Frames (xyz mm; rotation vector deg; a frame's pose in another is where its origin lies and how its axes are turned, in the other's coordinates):
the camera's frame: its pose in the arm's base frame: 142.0 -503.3 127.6 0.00 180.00 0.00
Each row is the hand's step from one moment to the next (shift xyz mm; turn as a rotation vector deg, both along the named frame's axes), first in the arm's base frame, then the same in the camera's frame.
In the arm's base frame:
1: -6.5 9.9 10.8 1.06 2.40 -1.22
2: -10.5 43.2 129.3 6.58 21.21 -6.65
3: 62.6 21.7 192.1 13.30 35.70 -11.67
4: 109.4 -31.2 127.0 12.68 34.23 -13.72
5: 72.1 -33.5 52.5 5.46 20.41 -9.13
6: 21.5 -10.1 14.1 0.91 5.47 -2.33
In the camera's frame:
1: 6.5 9.9 -10.8 -1.06 2.40 1.22
2: 10.5 43.2 -129.3 -6.58 21.21 6.65
3: -62.6 21.7 -192.1 -13.30 35.70 11.67
4: -109.4 -31.2 -127.0 -12.68 34.23 13.72
5: -72.1 -33.5 -52.5 -5.46 20.41 9.13
6: -21.5 -10.1 -14.1 -0.91 5.47 2.33

